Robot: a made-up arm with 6 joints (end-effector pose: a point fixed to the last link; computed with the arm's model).
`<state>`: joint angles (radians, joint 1 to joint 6).
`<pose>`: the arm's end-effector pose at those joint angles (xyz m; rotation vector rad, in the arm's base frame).
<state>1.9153 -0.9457 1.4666 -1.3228 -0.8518 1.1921</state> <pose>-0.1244 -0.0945 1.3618 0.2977 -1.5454 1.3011</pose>
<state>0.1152 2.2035 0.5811 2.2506 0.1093 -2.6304</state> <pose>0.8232 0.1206 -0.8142 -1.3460 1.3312 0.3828</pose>
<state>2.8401 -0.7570 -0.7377 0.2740 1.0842 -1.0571</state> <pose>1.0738 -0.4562 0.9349 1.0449 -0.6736 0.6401</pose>
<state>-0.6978 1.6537 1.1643 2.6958 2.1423 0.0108</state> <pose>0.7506 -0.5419 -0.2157 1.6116 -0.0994 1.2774</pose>
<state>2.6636 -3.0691 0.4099 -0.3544 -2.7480 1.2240</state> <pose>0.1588 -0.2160 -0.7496 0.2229 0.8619 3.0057</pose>
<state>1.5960 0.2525 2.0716 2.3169 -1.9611 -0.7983</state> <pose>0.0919 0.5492 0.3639 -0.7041 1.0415 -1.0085</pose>
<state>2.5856 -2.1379 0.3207 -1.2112 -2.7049 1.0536</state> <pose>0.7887 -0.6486 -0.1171 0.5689 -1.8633 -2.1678</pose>
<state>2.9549 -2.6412 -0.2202 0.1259 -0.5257 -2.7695</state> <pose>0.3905 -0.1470 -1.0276 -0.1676 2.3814 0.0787</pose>
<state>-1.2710 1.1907 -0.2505 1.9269 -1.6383 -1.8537</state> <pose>0.2090 -1.0884 0.9257 1.0764 0.8838 -2.5702</pose>
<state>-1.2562 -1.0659 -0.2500 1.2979 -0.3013 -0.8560</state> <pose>-0.3881 1.2870 0.7617 -0.8971 -2.3609 -0.9219</pose>
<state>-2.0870 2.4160 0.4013 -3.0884 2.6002 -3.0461</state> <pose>-0.3367 -0.5977 -0.5746 -1.1059 -0.1560 -2.6542</pose>
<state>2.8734 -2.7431 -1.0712 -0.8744 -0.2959 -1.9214</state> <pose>-0.3528 0.0060 -0.8731 -0.4224 3.0148 0.1892</pose>
